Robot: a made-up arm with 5 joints. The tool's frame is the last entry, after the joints.
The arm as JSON. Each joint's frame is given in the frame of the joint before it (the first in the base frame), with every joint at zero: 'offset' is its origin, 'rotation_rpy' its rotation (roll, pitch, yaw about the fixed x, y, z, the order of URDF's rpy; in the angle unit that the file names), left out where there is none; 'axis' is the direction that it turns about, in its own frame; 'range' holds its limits. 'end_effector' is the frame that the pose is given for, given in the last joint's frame.
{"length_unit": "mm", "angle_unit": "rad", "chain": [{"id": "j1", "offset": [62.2, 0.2, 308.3], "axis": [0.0, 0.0, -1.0], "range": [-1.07, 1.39]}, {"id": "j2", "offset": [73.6, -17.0, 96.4], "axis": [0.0, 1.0, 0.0], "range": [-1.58, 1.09]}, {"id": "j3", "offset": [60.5, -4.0, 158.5], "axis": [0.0, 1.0, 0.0], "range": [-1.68, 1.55]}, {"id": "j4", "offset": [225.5, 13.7, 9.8], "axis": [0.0, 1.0, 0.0], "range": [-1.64, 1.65]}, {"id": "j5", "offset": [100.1, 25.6, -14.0], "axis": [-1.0, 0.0, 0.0], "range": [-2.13, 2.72]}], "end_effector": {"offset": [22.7, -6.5, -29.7], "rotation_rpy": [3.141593, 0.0, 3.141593]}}
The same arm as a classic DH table. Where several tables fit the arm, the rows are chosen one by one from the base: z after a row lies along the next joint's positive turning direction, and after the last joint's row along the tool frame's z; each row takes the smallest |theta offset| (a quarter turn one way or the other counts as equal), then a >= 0, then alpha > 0; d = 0 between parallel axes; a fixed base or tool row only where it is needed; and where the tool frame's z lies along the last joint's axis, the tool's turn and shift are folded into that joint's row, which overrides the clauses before.
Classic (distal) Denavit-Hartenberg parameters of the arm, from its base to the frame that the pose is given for. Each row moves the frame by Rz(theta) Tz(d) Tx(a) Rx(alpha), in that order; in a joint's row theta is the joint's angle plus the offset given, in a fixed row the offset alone. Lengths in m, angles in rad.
base (fixed): a 0.0622  alpha 3.1416  d 0  theta0 0.0032
j1: a 0.0736  alpha 1.5708  d -0.4047  theta0 0.0032
j2: a 0.1697  alpha 0  d 0  theta0 -1.2062
j3: a 0.2257  alpha 0  d 0  theta0 1.1627
j4: a -0.014  alpha 1.5708  d 0.0183  theta0 -1.5274
j5: a 0.0065  alpha 1.5708  d -0.1228  theta0 -1.5708
tool (fixed): a 0  alpha 0  d 0.0297  theta0 1.5708
Joint limits (rad, base to tool): -1.07..1.39 -1.58..1.09 -1.68..1.55 -1.64..1.65 -2.13..2.72

